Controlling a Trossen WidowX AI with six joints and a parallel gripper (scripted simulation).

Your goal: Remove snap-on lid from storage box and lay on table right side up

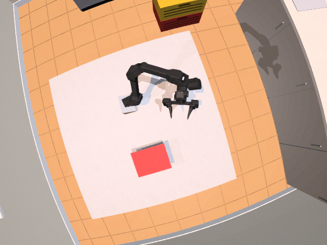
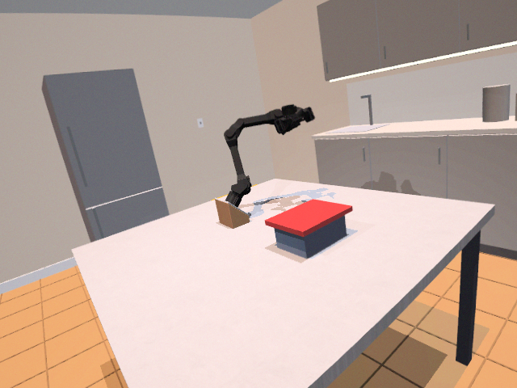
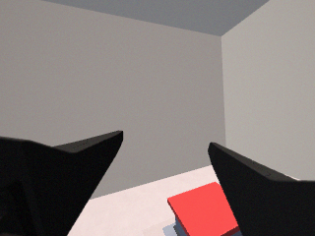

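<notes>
Now: gripper tip 19 cm short of the red lid, 28 cm to the left of it and 33 cm above it. Round my gripper tip: blue-grey storage box: 19 cm ahead, 28 cm to the right, 38 cm below.
</notes>
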